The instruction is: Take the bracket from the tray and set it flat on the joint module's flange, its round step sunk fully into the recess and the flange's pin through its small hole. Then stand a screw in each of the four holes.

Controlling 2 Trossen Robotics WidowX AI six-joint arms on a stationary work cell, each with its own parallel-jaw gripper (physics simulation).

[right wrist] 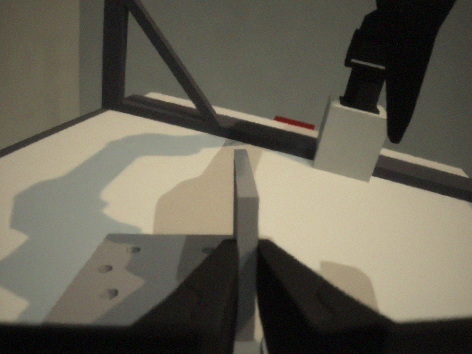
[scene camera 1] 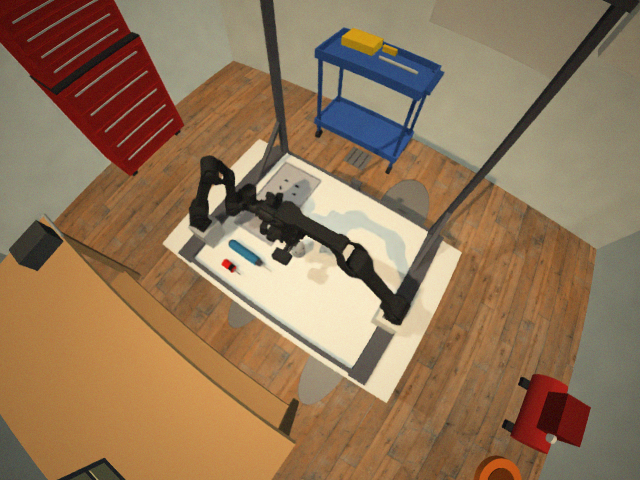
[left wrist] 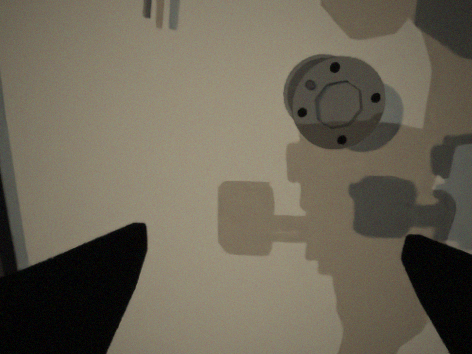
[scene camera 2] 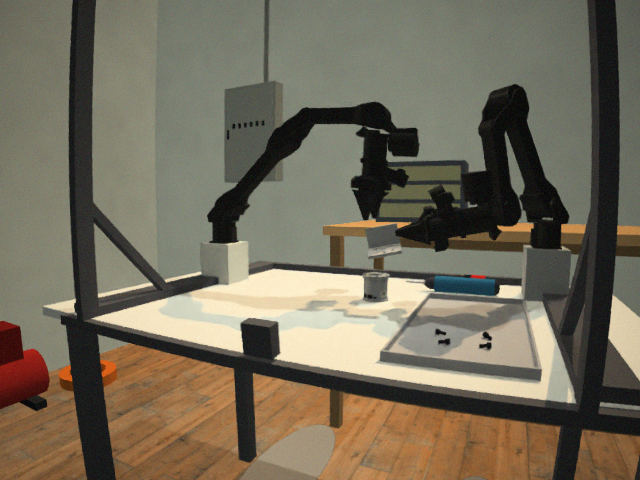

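Pixels of known places: left gripper, fingertip midpoint: (scene camera 1: 295, 248) (left wrist: 275, 241) (scene camera 2: 370, 219); right gripper, fingertip midpoint: (right wrist: 245, 252) (scene camera 2: 395, 232); left arm's base at its link origin: (right wrist: 358, 105) (scene camera 1: 393, 314) (scene camera 2: 224, 242); right arm's base at its link origin: (scene camera 1: 202, 223) (scene camera 2: 546, 247).
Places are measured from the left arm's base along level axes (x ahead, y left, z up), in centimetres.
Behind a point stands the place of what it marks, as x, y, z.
The grey bracket (scene camera 2: 383, 240) @[50.5, -10.8, 3.2] (right wrist: 246, 215) @[53.4, -10.3, 6.5] is held in the air by my right gripper (scene camera 2: 398, 233) @[52.9, -10.1, 4.9] (right wrist: 245, 252) @[52.9, -10.1, 4.9], which is shut on its upright wall. Its holed plate is lower, tilted in scene camera 2. The joint module (scene camera 2: 375, 287) @[48.0, -7.9, -7.9] (left wrist: 338, 104) @[47.2, -5.3, -6.0] stands on the table below the bracket, apart from it. In the left wrist view its flange shows a central recess, a pin and four dark, empty holes. My left gripper (scene camera 2: 368, 217) @[44.2, -0.2, 7.3] (left wrist: 275, 241) @[44.2, -0.2, 7.3] is open and empty, pointing down above the bracket's height. Black screws (scene camera 2: 439, 331) @[65.4, -28.5, -10.3] (scene camera 2: 484, 345) @[73.0, -33.1, -10.5] lie in the tray (scene camera 2: 460, 365) @[70.1, -42.5, -10.5].
A teal screwdriver (scene camera 1: 245, 252) @[65.4, 8.8, -7.3] (scene camera 2: 464, 285) @[66.9, 6.7, -8.9] and a red-handled tool (scene camera 1: 228, 265) @[68.4, 17.6, -8.1] (scene camera 2: 478, 276) @[69.9, 16.7, -8.1] lie beside the tray. A black box (scene camera 2: 260, 338) @[43.2, -49.5, -7.8] is at the near table edge in scene camera 2. Dark frame posts (scene camera 2: 84, 155) @[0.7, -46.5, 21.2] (scene camera 2: 602, 206) @[84.6, -50.3, 11.2] rise at the table's sides.
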